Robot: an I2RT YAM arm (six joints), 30 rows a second.
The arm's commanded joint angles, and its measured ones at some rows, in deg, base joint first. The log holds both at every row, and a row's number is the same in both.
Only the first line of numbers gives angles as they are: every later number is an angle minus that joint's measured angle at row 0.
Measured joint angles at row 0: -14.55, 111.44, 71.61, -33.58, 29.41, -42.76
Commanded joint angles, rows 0 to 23: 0.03, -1.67, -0.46, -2.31, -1.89, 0.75; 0.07, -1.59, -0.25, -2.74, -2.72, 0.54; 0.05, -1.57, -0.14, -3.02, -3.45, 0.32; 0.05, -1.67, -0.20, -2.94, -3.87, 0.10; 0.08, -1.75, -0.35, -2.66, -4.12, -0.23; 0.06, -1.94, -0.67, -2.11, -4.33, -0.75; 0.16, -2.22, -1.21, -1.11, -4.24, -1.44; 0.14, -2.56, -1.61, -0.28, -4.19, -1.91; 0.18, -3.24, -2.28, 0.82, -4.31, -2.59; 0.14, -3.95, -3.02, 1.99, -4.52, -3.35; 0.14, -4.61, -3.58, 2.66, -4.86, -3.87; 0.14, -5.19, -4.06, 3.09, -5.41, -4.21; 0.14, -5.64, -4.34, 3.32, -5.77, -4.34; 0.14, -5.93, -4.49, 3.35, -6.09, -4.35; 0.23, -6.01, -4.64, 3.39, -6.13, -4.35; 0.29, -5.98, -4.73, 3.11, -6.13, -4.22; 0.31, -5.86, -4.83, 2.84, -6.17, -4.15; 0.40, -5.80, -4.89, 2.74, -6.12, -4.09; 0.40, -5.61, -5.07, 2.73, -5.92, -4.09; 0.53, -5.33, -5.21, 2.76, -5.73, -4.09; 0.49, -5.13, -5.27, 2.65, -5.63, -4.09; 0.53, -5.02, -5.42, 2.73, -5.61, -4.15; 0.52, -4.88, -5.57, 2.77, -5.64, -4.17; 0.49, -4.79, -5.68, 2.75, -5.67, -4.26
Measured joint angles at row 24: 0.27, -4.57, -4.74, 3.06, -5.20, -3.89
